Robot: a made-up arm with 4 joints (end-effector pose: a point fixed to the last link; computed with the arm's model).
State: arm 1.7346 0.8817 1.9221 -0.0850
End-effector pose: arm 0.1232 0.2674 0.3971 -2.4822 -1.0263 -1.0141
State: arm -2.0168 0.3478 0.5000 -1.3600
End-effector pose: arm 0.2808 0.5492 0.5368 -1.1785 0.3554 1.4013
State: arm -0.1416 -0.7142 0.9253 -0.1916
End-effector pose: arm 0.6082 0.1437 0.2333 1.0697 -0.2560 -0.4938
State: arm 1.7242 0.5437 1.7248 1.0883
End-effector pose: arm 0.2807 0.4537 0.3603 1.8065 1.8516 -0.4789
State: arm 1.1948 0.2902 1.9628 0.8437
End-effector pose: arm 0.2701 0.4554 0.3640 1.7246 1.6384 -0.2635
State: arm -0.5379 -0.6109 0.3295 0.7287
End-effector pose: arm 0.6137 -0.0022 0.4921 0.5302 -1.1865 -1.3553
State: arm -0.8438 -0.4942 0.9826 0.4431
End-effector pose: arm 0.6267 0.3220 0.4547 0.6543 -0.7016 -0.4195
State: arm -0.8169 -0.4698 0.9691 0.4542
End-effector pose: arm 0.6300 0.3167 0.4458 0.6515 -0.6860 -0.4380
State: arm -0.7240 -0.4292 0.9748 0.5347
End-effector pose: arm 0.6424 0.3042 0.4108 0.6631 -0.6238 -0.5472
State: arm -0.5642 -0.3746 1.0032 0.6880
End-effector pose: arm 0.6563 0.2893 0.3463 0.6753 -0.5052 -0.7456
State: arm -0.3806 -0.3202 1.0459 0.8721
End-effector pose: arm 0.6594 0.2818 0.2696 0.6657 -0.3524 -0.9707
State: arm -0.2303 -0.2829 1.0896 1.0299
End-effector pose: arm 0.6513 0.2839 0.2077 0.6362 -0.2134 -1.1502
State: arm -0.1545 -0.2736 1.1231 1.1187
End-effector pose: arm 0.6437 0.2888 0.1773 0.6128 -0.1351 -1.2455
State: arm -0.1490 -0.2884 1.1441 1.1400
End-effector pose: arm 0.6429 0.2912 0.1744 0.6099 -0.1220 -1.2688
